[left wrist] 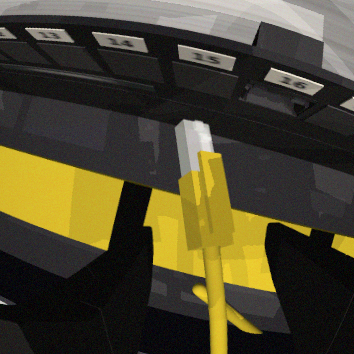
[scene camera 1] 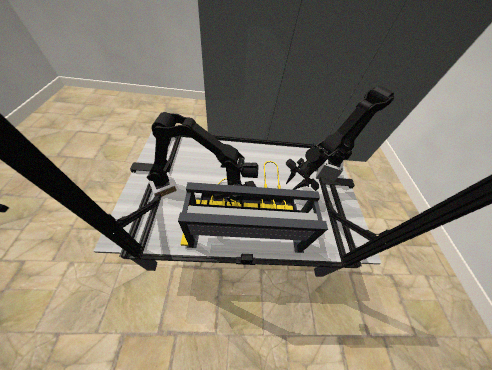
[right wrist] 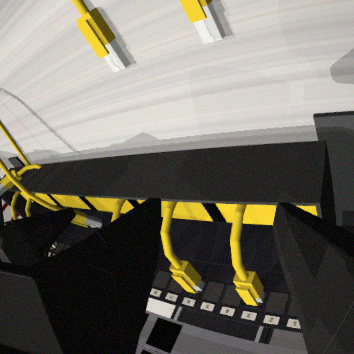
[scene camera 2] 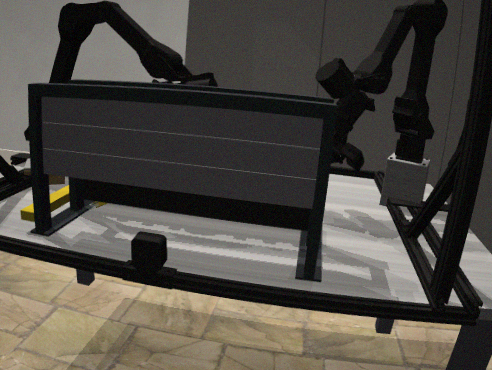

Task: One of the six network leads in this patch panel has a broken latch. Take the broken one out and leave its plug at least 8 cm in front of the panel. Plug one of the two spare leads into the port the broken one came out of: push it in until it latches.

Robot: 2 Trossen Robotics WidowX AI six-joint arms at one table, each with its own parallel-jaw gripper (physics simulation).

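Places are measured from the left arm's base along level axes (x ahead, y left, z up), in centimetres.
Pixels of known places: left gripper, fingertip midpoint: (left wrist: 209, 236) (scene camera 1: 235, 204) (right wrist: 67, 211); right gripper, fingertip midpoint: (scene camera 1: 289, 186) (right wrist: 219, 212); left arm's base, link origin: (scene camera 1: 161, 182); right arm's base, link origin: (scene camera 1: 334, 161) (scene camera 2: 409, 159).
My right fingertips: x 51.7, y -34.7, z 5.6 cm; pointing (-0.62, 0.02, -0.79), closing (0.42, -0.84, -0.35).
Observation:
Ahead of a thing's pixels: the offset from my right fingertips to its top centre. "spot": to the spot under its first point.
In the left wrist view my left gripper (left wrist: 209, 236) (scene camera 1: 232, 195) is open, just in front of the patch panel {dx -25.0, dy -2.9, dz +16.2 cm} (left wrist: 211, 84) (scene camera 1: 252, 190) (scene camera 2: 189, 147). A yellow lead's plug {spot: dx -26.4, dy +4.7, dz -3.9 cm} (left wrist: 204, 197) with a clear tip lies between the open fingers, not gripped, pointing toward the ports. Port 16 {dx -29.2, dy +2.2, dz -0.3 cm} (left wrist: 277, 98) is empty; ports 13 to 15 look blank. My right gripper (scene camera 1: 297, 176) (scene camera 2: 349, 147) (right wrist: 219, 212) is open and empty, raised beside the panel's end. Two spare plugs (right wrist: 102, 38) (right wrist: 207, 19) lie on the table; their yellow loop (scene camera 1: 271, 172) shows behind the panel.
Other yellow leads {spot: dx -11.9, dy -4.7, dz -1.0 cm} (right wrist: 184, 275) {spot: dx -7.5, dy -7.7, dz -1.0 cm} (right wrist: 249, 288) sit plugged into low-numbered ports. A yellow-and-black cable bar (left wrist: 42, 189) runs below the ports. The panel's frame hides the left gripper in scene camera 2. Black rails (scene camera 1: 334, 216) edge the table.

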